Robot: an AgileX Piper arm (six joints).
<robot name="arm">
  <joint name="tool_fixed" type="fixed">
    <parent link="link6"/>
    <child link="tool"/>
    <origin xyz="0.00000 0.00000 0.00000" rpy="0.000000 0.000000 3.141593"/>
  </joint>
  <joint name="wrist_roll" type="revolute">
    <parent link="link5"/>
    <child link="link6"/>
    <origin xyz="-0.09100 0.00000 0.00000" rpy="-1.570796 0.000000 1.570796"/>
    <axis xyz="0 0 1"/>
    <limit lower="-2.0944" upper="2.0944"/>
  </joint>
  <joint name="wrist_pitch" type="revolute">
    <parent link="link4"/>
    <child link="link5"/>
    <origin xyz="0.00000 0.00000 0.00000" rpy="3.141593 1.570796 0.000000"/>
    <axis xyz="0 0 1"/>
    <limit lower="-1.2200" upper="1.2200"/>
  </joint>
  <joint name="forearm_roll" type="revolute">
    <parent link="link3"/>
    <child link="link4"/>
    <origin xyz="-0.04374 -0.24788 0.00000" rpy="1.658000 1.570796 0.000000"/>
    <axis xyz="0 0 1"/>
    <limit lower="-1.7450" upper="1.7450"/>
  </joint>
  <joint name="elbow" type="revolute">
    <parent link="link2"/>
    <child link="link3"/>
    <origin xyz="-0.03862 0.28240 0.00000" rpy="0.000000 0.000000 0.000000"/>
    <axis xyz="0 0 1"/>
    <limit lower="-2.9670" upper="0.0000"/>
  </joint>
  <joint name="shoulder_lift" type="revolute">
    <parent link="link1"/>
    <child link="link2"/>
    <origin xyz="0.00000 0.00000 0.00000" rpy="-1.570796 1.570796 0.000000"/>
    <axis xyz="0 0 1"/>
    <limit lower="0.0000" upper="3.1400"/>
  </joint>
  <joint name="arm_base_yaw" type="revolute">
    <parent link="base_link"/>
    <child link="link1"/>
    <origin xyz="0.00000 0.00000 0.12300" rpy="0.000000 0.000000 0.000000"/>
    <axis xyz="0 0 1"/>
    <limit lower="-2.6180" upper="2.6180"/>
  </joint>
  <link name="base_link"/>
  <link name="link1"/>
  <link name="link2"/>
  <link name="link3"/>
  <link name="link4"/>
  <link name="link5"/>
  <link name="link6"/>
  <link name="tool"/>
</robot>
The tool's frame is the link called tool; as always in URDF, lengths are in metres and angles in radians.
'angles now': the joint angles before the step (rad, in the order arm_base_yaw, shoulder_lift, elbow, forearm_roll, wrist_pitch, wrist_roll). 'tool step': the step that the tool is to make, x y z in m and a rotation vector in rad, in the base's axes. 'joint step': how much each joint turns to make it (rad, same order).
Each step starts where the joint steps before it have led.
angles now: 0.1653, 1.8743, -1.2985, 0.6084, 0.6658, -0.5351
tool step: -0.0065, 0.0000, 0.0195, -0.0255, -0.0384, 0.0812
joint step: 0.0001, -0.0449, -0.0146, -0.0231, 0.0544, -0.0534
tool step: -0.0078, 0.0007, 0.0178, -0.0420, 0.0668, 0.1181
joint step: -0.0001, -0.0157, -0.0667, -0.0708, 0.1835, -0.0034
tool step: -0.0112, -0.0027, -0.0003, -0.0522, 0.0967, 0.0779
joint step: -0.0001, -0.0049, -0.0081, -0.0596, 0.1322, -0.0001
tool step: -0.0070, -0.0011, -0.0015, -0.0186, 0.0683, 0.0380
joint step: 0.0000, 0.0001, 0.0000, -0.0192, 0.0779, 0.0000
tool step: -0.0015, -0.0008, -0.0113, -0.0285, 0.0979, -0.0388
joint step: 0.0024, 0.0280, 0.0001, -0.0290, 0.0493, 0.0759
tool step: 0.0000, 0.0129, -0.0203, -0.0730, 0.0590, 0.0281
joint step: 0.0494, 0.0510, -0.0005, -0.0682, 0.0044, 0.0515
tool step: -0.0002, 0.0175, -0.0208, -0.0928, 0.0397, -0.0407
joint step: 0.0654, 0.0513, 0.0001, -0.0842, -0.0283, 0.1392
